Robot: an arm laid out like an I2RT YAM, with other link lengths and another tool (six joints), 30 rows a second.
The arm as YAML. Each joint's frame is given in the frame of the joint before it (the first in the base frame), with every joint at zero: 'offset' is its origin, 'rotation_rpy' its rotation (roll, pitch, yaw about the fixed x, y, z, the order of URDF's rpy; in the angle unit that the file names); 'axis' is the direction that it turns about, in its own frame. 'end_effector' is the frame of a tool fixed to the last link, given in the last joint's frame.
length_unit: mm
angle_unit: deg
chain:
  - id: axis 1
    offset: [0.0, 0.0, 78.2]
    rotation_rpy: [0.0, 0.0, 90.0]
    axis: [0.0, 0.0, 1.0]
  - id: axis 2
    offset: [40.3, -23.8, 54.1]
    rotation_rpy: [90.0, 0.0, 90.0]
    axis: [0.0, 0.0, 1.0]
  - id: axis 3
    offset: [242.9, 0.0, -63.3]
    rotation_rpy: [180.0, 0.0, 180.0]
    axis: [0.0, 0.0, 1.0]
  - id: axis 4
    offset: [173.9, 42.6, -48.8]
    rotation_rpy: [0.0, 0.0, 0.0]
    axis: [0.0, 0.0, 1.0]
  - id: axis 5
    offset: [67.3, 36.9, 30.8]
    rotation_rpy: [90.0, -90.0, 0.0]
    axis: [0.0, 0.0, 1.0]
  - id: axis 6
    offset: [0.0, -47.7, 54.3]
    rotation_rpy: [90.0, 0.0, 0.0]
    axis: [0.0, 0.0, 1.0]
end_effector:
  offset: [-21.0, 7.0, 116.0]
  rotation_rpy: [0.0, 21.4, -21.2]
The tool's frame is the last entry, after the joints.
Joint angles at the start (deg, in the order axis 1, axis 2, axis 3, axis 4, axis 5, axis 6):
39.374, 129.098, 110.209, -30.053, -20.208, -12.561
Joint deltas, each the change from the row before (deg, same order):
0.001, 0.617, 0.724, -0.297, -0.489, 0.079
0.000, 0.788, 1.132, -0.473, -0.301, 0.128
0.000, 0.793, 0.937, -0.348, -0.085, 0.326
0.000, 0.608, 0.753, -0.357, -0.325, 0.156
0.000, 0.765, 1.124, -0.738, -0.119, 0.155
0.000, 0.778, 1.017, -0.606, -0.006, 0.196
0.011, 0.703, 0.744, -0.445, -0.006, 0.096
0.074, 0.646, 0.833, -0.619, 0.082, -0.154
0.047, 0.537, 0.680, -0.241, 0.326, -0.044
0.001, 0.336, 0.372, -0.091, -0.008, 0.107
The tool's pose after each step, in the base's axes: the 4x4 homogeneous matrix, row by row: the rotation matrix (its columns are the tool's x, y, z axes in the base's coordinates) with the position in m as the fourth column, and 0 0 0 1 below. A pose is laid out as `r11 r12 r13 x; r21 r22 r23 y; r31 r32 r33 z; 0 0 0 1`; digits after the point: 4 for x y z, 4 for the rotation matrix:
0.8093 -0.0582 0.5845 0.3227; -0.4402 -0.7189 0.5380 0.3562; 0.3889 -0.6927 -0.6074 0.1230; 0 0 0 1
0.8123 -0.0608 0.5800 0.3238; -0.4396 -0.7175 0.5404 0.3581; 0.3833 -0.6939 -0.6095 0.1220; 0 0 0 1
0.8137 -0.0680 0.5773 0.3251; -0.4421 -0.7173 0.5386 0.3595; 0.3774 -0.6935 -0.6137 0.1200; 0 0 0 1
0.8173 -0.0719 0.5718 0.3253; -0.4413 -0.7163 0.5406 0.3609; 0.3706 -0.6941 -0.6171 0.1187; 0 0 0 1
0.8199 -0.0778 0.5672 0.3261; -0.4409 -0.7178 0.5388 0.3619; 0.3652 -0.6918 -0.6229 0.1171; 0 0 0 1
0.8215 -0.0846 0.5639 0.3271; -0.4417 -0.7199 0.5355 0.3628; 0.3607 -0.6889 -0.6287 0.1149; 0 0 0 1
0.8235 -0.0898 0.5602 0.3277; -0.4410 -0.7226 0.5324 0.3634; 0.3570 -0.6854 -0.6346 0.1122; 0 0 0 1
0.8257 -0.0904 0.5569 0.3279; -0.4368 -0.7270 0.5297 0.3641; 0.3570 -0.6806 -0.6398 0.1099; 0 0 0 1
0.8240 -0.0906 0.5593 0.3293; -0.4370 -0.7300 0.5255 0.3647; 0.3607 -0.6774 -0.6411 0.1082; 0 0 0 1
0.8242 -0.0929 0.5586 0.3299; -0.4379 -0.7300 0.5247 0.3653; 0.3591 -0.6771 -0.6423 0.1072; 0 0 0 1

